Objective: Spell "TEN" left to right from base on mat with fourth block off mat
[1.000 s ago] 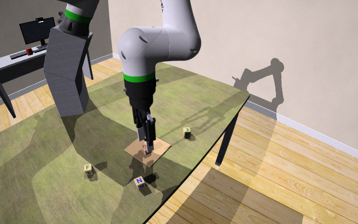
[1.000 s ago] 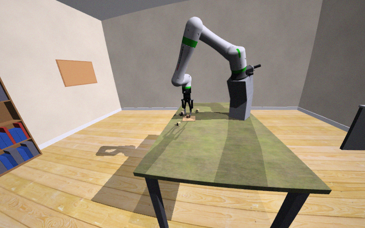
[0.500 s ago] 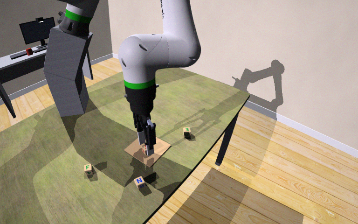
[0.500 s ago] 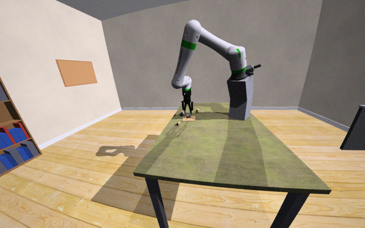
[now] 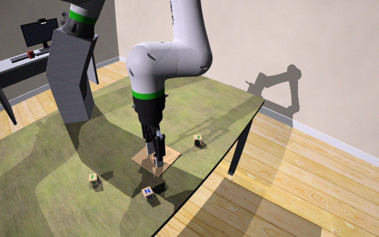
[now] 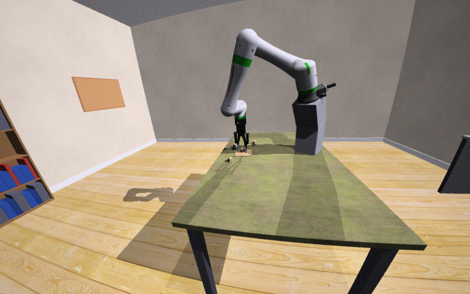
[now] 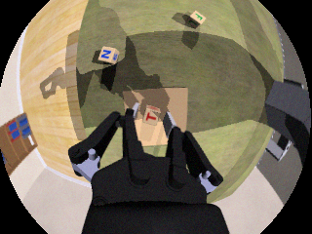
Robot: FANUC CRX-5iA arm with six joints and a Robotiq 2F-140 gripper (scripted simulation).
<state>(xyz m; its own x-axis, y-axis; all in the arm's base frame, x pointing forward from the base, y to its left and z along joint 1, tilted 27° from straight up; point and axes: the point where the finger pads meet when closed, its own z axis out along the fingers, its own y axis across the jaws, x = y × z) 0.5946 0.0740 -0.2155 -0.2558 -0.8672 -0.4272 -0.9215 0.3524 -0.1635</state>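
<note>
Right now my hand is 10 mm past the mat, 20 mm to the right of it and 40 mm above it. Round my hand: N block 90 mm ahead, 120 mm to the right, 20 mm below; then F block 90 mm behind, 230 mm to the right, 20 mm below.
</note>
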